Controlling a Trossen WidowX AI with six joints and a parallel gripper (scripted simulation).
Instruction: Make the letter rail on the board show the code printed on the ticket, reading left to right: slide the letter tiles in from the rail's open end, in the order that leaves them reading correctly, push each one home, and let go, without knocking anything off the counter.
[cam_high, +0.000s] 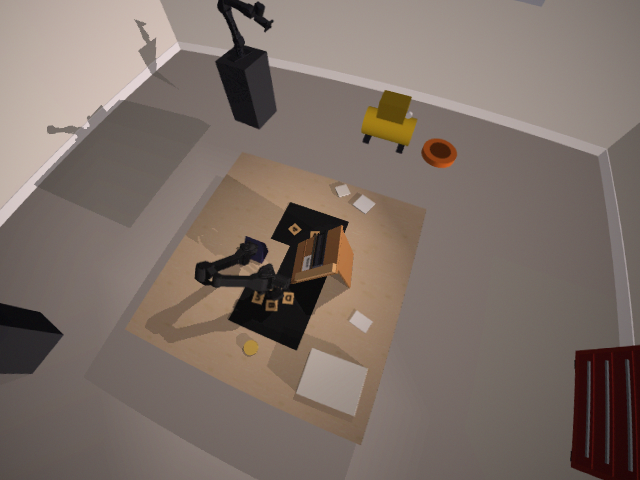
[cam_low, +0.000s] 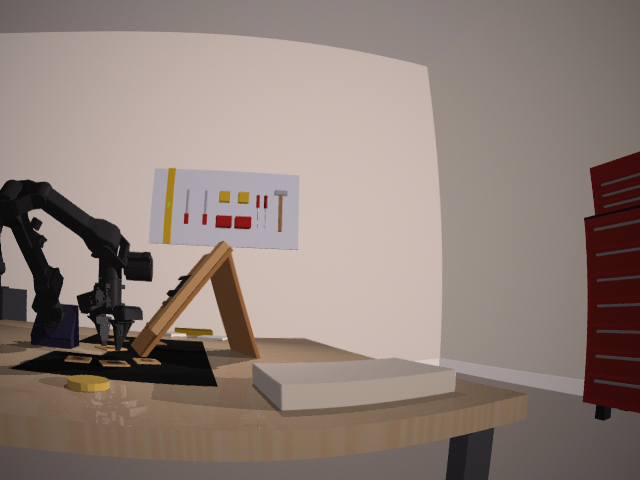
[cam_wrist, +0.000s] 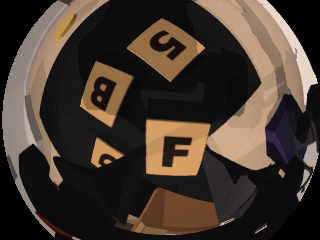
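Now: the white ticket 170 mm to the left of my gripper tip, 100 mm ahead of it and 80 mm above it. Also, from my gripper tip: black mat 140 mm to the left, 20 mm below, 10 mm behind; then white slab 480 mm ahead, 250 mm to the right.
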